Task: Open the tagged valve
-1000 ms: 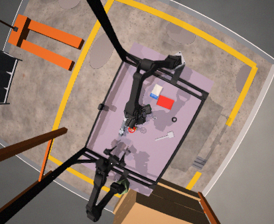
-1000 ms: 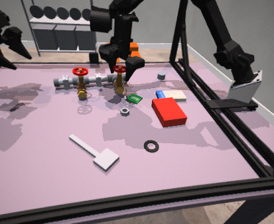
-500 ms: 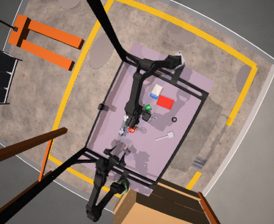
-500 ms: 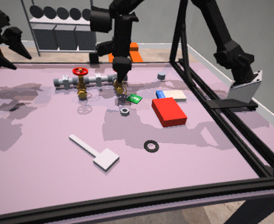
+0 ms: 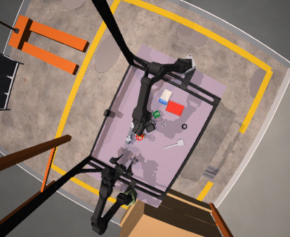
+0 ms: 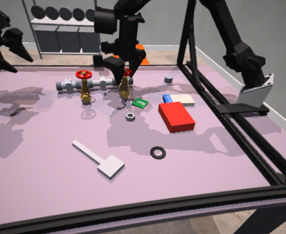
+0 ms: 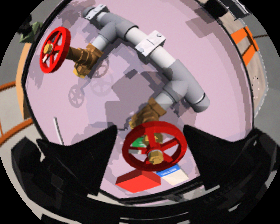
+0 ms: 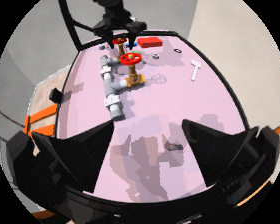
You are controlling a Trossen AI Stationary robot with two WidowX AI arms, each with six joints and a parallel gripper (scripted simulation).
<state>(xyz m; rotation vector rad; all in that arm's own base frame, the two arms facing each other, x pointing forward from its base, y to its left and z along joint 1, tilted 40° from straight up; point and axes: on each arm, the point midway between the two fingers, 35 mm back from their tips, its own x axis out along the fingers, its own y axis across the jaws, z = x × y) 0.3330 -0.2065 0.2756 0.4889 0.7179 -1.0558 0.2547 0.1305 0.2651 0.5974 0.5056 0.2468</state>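
Right now the green tag is 6 cm ahead of my left hand, 4 cm to the left of it and 10 cm below it. Round my left hand: red block 17 cm ahead, 14 cm to the left, 8 cm below; then grey nut 14 cm ahead, 1 cm to the right, 9 cm below; then flat grey wrench 30 cm ahead, 12 cm to the right, 9 cm below.
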